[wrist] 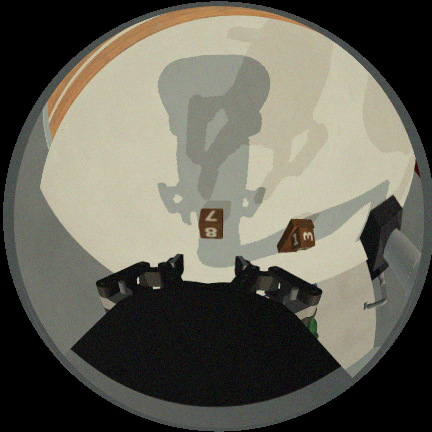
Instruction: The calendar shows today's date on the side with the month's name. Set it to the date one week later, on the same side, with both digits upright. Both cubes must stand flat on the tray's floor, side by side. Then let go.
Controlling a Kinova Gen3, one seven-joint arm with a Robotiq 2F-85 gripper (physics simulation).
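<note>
A brown cube (211,223) lies by itself on the table, just beyond the fingers in the wrist view. It shows a 7, which looks upside down in this view, on its upper face and an 8 on the face towards the gripper. To the right, another brown cube (304,236) shows a 1 and a 3 and sits against the calendar's brown wooden tray (286,243). The month's name cannot be read. My gripper (208,263) is open and empty, above the table and apart from both cubes.
The pale table top (110,165) carries shadows of the arm. A black and grey device (384,235) stands at the right. Part of a green thing (313,327) shows behind the gripper's right side. A wooden floor strip (125,42) shows beyond the far edge.
</note>
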